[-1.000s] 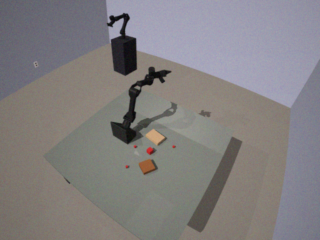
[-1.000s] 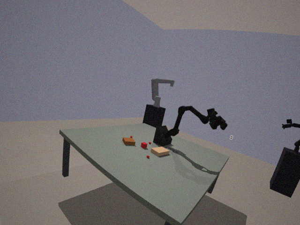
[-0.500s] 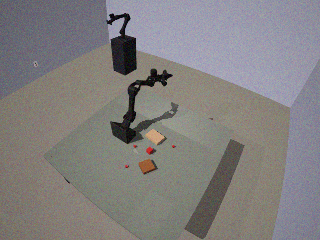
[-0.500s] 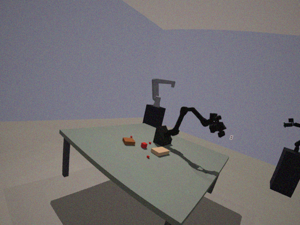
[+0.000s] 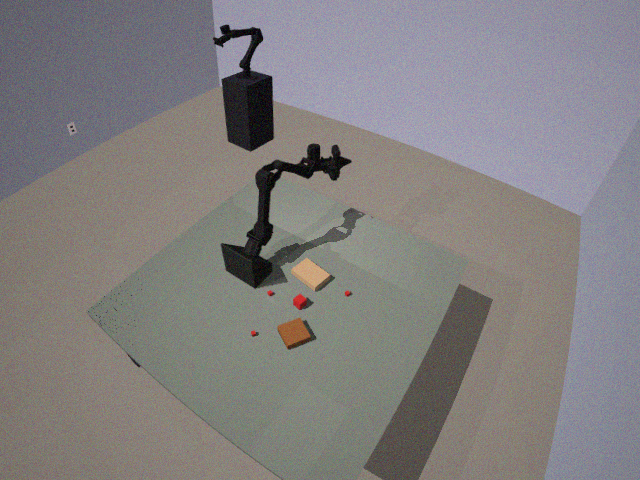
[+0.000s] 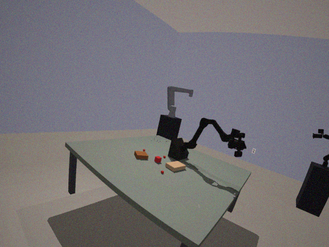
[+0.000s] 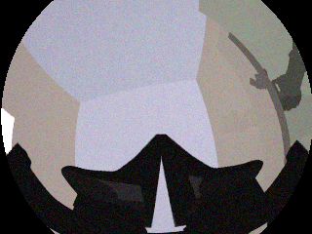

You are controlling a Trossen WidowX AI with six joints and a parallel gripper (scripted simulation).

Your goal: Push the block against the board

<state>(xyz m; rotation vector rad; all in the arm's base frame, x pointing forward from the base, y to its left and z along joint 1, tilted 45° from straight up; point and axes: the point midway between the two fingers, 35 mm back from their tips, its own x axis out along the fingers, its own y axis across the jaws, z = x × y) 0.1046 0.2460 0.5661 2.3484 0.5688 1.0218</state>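
My gripper tip is 620 mm to the left of the red cube, 310 mm above it and 180 mm short of it. Also, from my gripper tip: tan board: 470 mm to the right, 310 mm below, 130 mm ahead; square block: 760 mm to the right, 310 mm below, 260 mm ahead.
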